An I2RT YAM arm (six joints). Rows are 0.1 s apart.
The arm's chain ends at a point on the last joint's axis. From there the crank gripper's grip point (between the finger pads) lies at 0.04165 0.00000 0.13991 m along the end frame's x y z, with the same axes.
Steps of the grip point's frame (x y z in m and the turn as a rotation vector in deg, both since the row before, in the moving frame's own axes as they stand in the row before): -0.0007 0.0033 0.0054 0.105 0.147 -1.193; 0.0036 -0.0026 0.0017 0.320 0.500 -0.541; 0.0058 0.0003 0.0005 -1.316 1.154 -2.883; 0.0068 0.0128 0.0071 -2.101 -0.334 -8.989
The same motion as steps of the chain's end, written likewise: -0.0010 0.0044 0.0055 0.105 0.147 -1.193; 0.0024 -0.0014 0.0021 0.320 0.500 -0.541; 0.0030 -0.0007 0.0014 -1.316 1.154 -2.883; 0.0077 0.0141 0.0068 -2.101 -0.334 -8.989
